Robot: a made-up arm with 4 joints.
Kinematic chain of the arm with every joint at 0, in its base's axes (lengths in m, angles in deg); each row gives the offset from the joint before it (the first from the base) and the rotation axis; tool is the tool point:
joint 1: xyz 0 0 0.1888 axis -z
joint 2: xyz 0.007 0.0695 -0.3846 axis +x
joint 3: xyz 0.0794 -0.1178 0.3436 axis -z
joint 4: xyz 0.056 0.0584 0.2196 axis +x
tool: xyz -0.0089 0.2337 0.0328
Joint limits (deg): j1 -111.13..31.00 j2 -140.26..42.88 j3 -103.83..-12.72 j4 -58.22..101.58
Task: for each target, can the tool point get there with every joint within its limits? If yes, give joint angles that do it. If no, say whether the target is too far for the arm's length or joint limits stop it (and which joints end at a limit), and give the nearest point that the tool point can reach.
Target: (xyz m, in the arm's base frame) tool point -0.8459 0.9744 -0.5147
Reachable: no: too far | nearest point -0.5595 0.6445 -0.4005 | short by 0.452 m
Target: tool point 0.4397 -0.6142 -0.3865
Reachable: no: joint limits stop it (at a limit: joint 2, joint 3) | nearest point 0.2356 -0.3291 0.0582 | short by 0.566 m
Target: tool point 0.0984 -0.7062 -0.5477
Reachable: no: joint limits stop it (at a limit: joint 1, joint 2) | nearest point -0.3092 -0.3184 -0.5605 | short by 0.563 m
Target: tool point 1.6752 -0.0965 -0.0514
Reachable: no: too far | nearest point 0.5741 -0.0331 0.2930 | short by 1.155 m
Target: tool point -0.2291 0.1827 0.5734
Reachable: yes | joints -58.31 -19.66 -70.94 79.07
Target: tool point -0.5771 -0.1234 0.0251
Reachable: yes | joints -84.50 -64.04 -72.08 -13.61
